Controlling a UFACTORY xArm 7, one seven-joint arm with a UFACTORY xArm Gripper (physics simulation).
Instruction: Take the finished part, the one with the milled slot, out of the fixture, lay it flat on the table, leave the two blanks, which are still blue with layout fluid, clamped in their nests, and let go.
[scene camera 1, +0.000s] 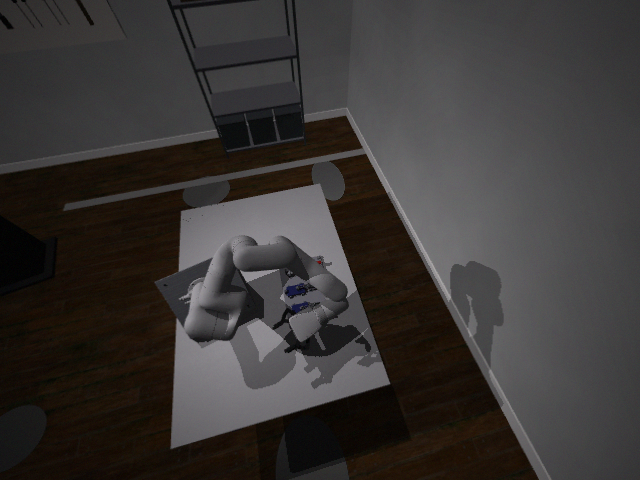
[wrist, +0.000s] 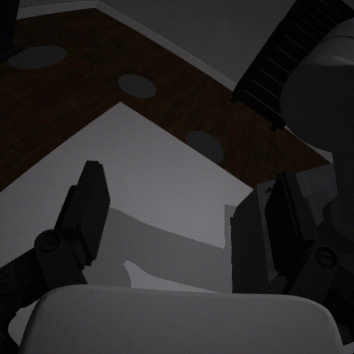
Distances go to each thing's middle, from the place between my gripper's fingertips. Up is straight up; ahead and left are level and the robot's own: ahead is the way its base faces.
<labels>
Right now my hand is 20 cm short of the fixture plate (scene camera 1: 312, 296), 26 cm to the right of it and 29 cm above it.
</labels>
